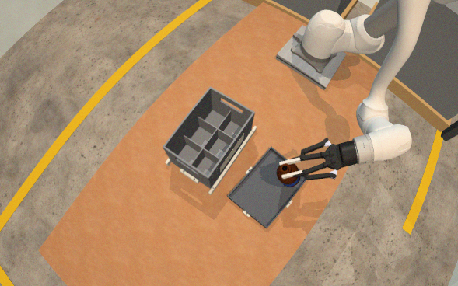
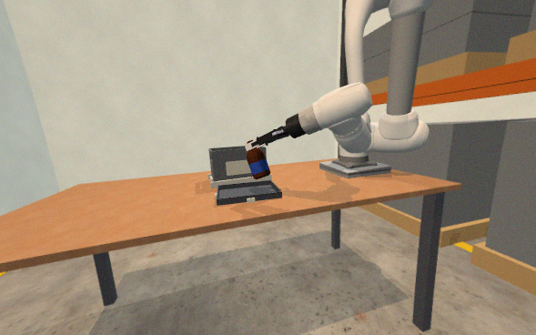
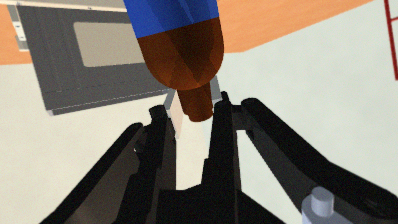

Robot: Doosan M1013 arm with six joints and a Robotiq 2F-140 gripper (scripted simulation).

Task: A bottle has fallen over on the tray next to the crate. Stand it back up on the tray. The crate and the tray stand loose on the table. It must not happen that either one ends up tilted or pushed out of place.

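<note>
Now: the bottle 60 mm below my hand. Also, from my hand: grey crate 280 mm to the right, 120 mm below, 70 mm ahead; then grey tray 200 mm below, 40 mm ahead, 20 mm to the right.
</note>
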